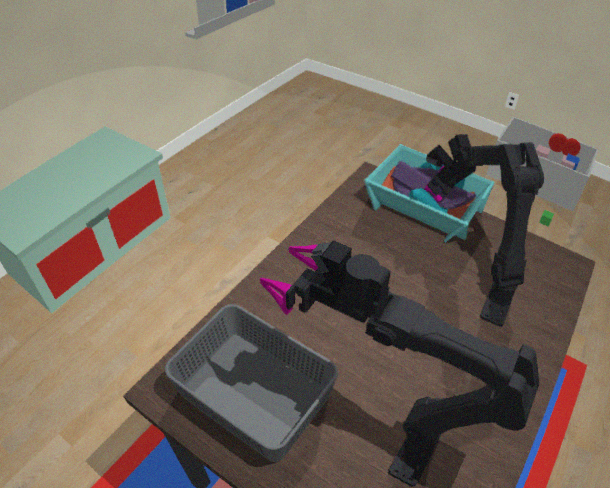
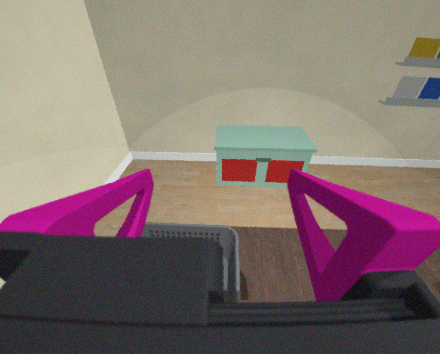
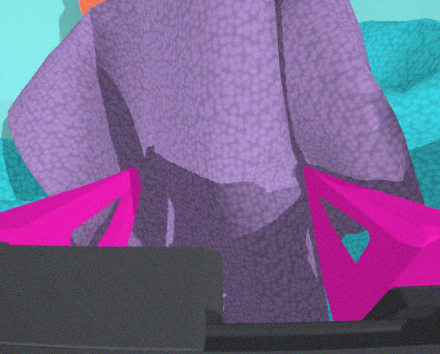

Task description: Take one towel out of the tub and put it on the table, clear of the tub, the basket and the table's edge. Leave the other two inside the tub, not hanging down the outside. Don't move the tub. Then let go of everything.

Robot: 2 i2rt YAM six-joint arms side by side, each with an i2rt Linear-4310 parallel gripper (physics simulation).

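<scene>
The turquoise tub stands on the table at the upper right. A crumpled purple towel lies on top inside it. Parts of a teal towel and an orange towel show around it. My right gripper is open, pointing down inside the tub, its fingers spread on either side of a purple fold; contact is unclear. My left gripper is open and empty above the table, beyond the basket.
A grey basket stands at the table's lower left end, empty. A mint cabinet stands on the floor. A grey bin and a green block are on the floor behind the right arm.
</scene>
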